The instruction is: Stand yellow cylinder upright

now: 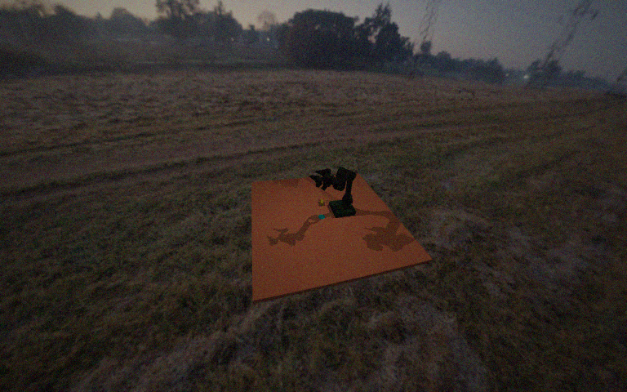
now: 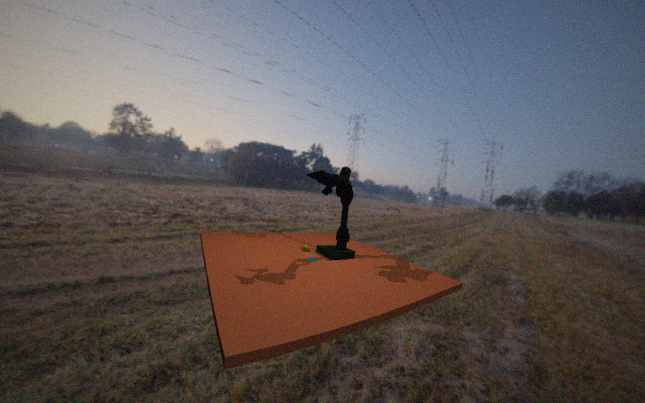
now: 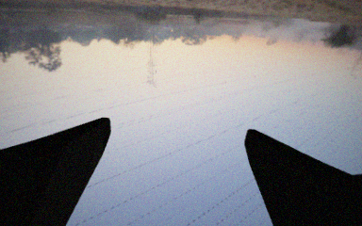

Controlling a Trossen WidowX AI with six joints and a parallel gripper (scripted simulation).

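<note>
Now: the yellow tall cylinder 490 mm below my gripper tip, 250 mm to the right of it and 200 mm behind it. Also, from my gripper tip: cyan circle (500 mm below, 140 mm behind, 70 mm to the right).
</note>
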